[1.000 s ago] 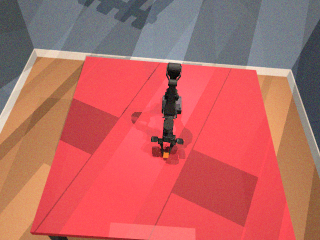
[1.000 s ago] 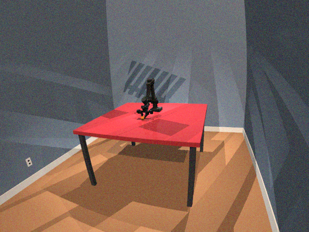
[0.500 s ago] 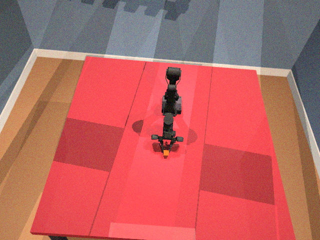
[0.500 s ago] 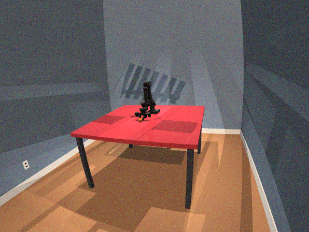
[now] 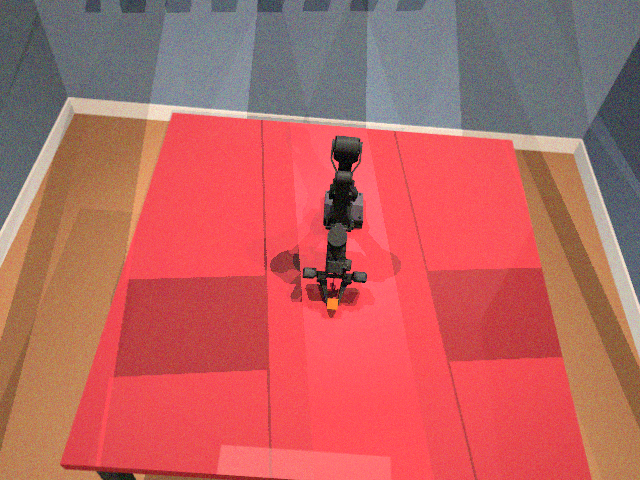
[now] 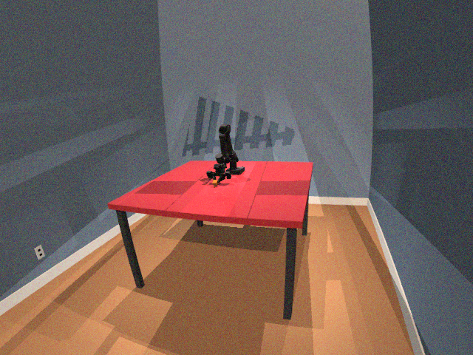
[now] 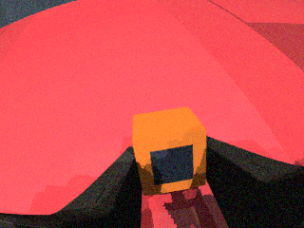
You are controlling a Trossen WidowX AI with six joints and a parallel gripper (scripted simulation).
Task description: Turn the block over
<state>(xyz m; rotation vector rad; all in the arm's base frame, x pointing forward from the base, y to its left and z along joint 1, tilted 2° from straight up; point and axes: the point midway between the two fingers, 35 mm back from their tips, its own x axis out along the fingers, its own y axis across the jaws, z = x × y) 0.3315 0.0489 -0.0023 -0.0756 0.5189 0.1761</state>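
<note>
Now: gripper tip 1 cm past the block.
</note>
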